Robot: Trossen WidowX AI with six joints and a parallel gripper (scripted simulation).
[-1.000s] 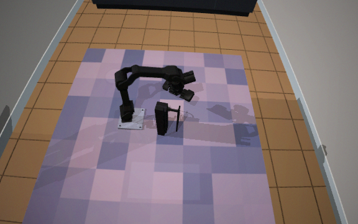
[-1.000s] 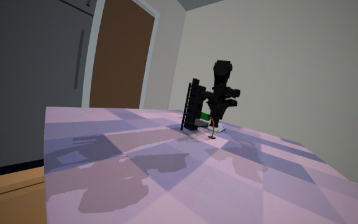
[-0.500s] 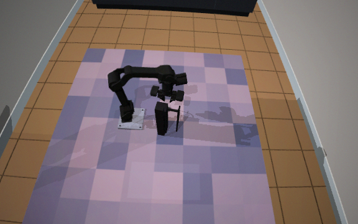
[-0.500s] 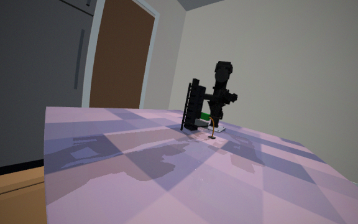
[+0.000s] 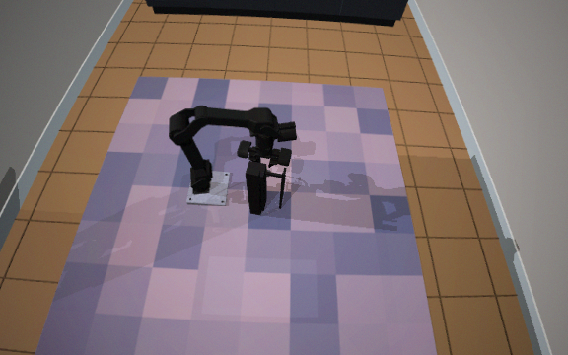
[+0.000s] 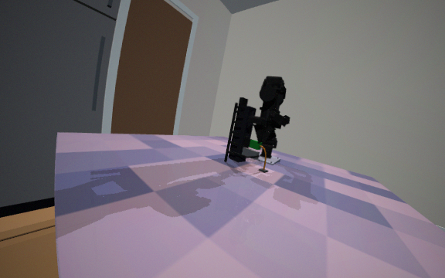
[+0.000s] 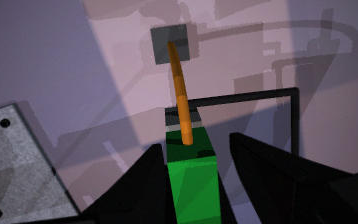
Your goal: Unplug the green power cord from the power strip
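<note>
The green plug is 20 mm behind my gripper tip, 40 mm to the right of it and 10 mm below it. From my gripper tip the other things lie so: thin black upright bar (40 mm ahead, 130 mm to the right, 20 mm above).
</note>
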